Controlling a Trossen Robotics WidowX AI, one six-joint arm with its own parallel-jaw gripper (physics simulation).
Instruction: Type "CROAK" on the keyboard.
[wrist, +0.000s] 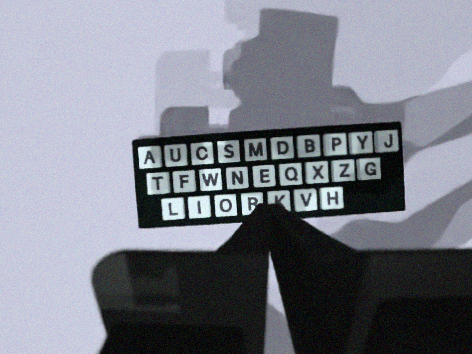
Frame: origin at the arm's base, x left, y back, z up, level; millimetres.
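Seen in the pictures: gripper, fingertip midpoint: (267, 213).
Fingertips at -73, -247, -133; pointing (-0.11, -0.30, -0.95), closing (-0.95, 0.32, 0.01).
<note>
Offsets run from my fingertips to a thing's top centre, as dx, dy, dz. "spot": to the spot under its first point. Level surfaces: height alone.
A black keyboard @[spot: -84, +34, -82] (370, 200) with white letter keys in three rows lies slightly tilted across the middle of the wrist view. The top row reads A U C S M D B P Y J, with the C key @[+28, -43, -77] (202, 153) and the A key @[+68, -54, -77] (149, 157). The middle row reads T F W N E Q X Z G. The bottom row reads L I O R K V H, with the O key @[+24, +0, -77] (226, 204), the R key @[+4, +5, -77] (251, 201) and the K key @[-15, +10, -77] (279, 199). My gripper (267, 213) is shut and empty. Its tips cover the lower parts of K and R; whether they touch a key is hidden.
The keyboard lies on a pale table top @[dz -93] (60, 175). Grey shadows of the arm and gripper fall on the table behind the keyboard and to its right. The dark gripper body fills the lower part of the view.
</note>
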